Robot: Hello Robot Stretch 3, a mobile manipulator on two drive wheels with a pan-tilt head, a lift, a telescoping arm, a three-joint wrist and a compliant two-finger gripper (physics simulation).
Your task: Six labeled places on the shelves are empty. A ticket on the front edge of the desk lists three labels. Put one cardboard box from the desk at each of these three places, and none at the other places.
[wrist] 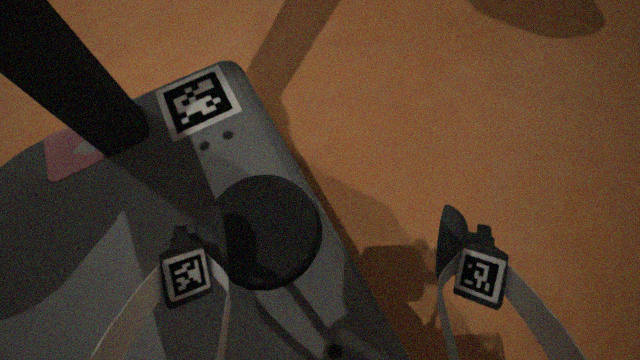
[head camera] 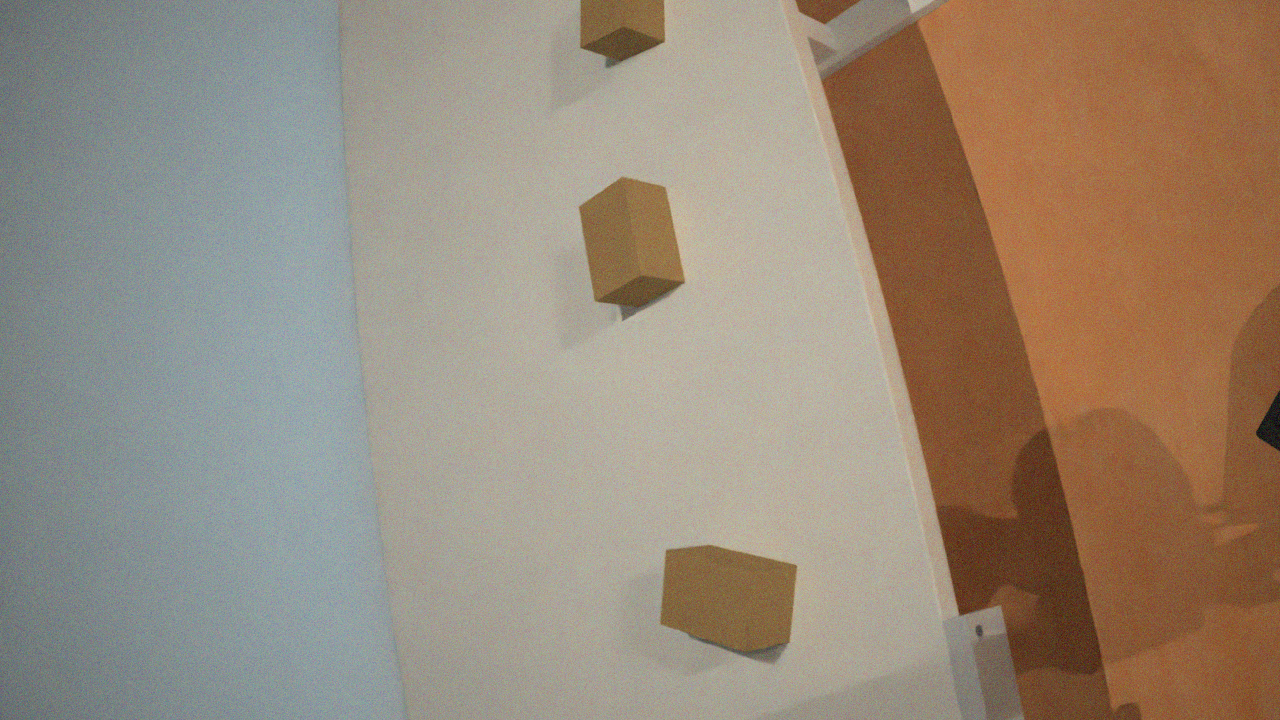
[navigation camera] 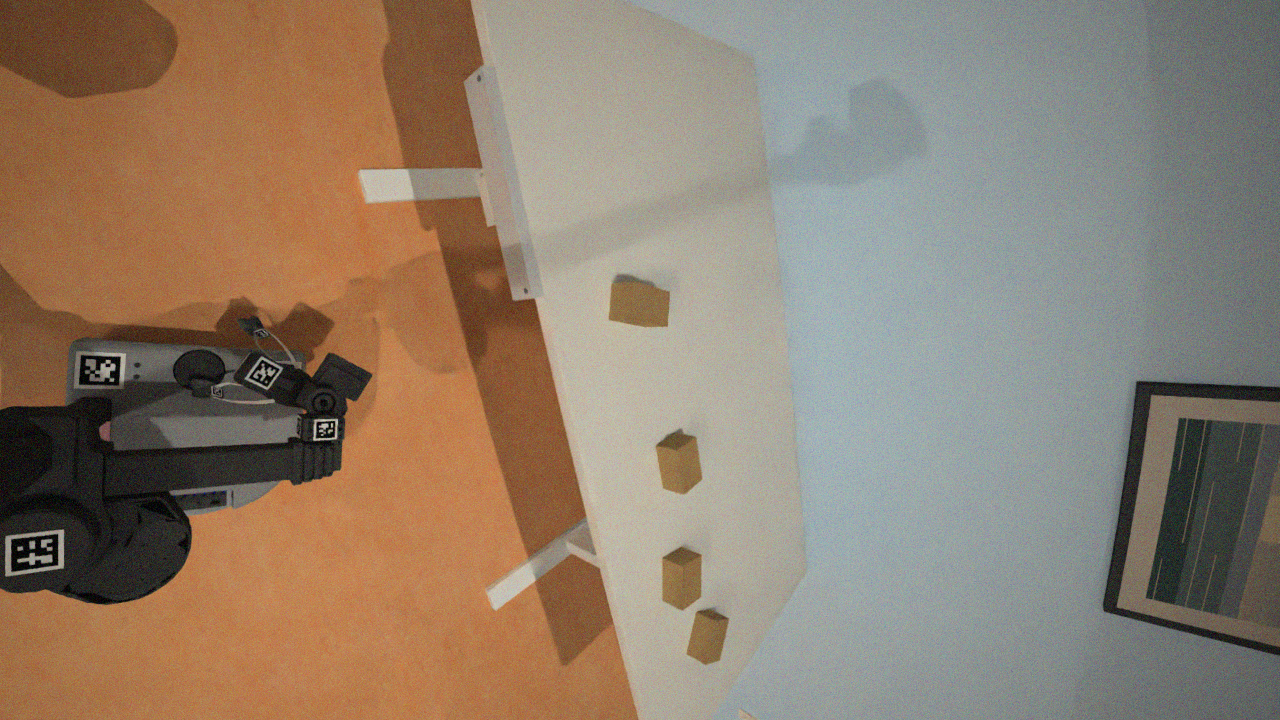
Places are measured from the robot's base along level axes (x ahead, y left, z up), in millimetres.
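Pixels of known places: gripper, fingertip midpoint: (navigation camera: 219, 352); robot's base at its link origin: (navigation camera: 200, 368).
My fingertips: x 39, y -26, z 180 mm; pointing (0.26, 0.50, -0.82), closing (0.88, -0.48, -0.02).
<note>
For each thing: its top centre in the pictures, then the offset to it from my fingertips. Level surfaces: height alone.
- white desk at its surface level: 540 mm up
- cardboard box at its top centre: (head camera: 704, 599) (navigation camera: 651, 304) 123 mm ahead, 508 mm right, 590 mm up
- pale panel at its top centre: (navigation camera: 513, 185) 252 mm ahead, 272 mm right, 540 mm up
- second box at its top centre: (head camera: 608, 239) (navigation camera: 690, 465) 154 mm back, 642 mm right, 590 mm up
- third box at its top centre: (navigation camera: 692, 582) 386 mm back, 675 mm right, 590 mm up
The white desk (head camera: 501, 402) (navigation camera: 716, 376) stands along the wall. A cardboard box (head camera: 729, 598) (navigation camera: 639, 302) is nearest the pale panel (head camera: 964, 662) (navigation camera: 501, 179) at the desk's front edge. A second box (head camera: 631, 241) (navigation camera: 678, 462) and a third box (head camera: 623, 25) (navigation camera: 682, 578) stand farther along, with another box (navigation camera: 707, 636) near the far end. No ticket writing is readable; the shelves do not show. My gripper (navigation camera: 229, 358) (wrist: 330, 231) is open with its fingers wide apart and empty, over my own base, away from the desk.
My base (navigation camera: 196, 416) (wrist: 225, 165) stands on the orange floor in front of the desk, with the arm (navigation camera: 205, 467) drawn in over it. Desk legs (navigation camera: 420, 184) (navigation camera: 537, 564) angle down from the front edge. A framed picture (navigation camera: 1129, 501) hangs on the blue wall (head camera: 179, 358) (navigation camera: 966, 313).
</note>
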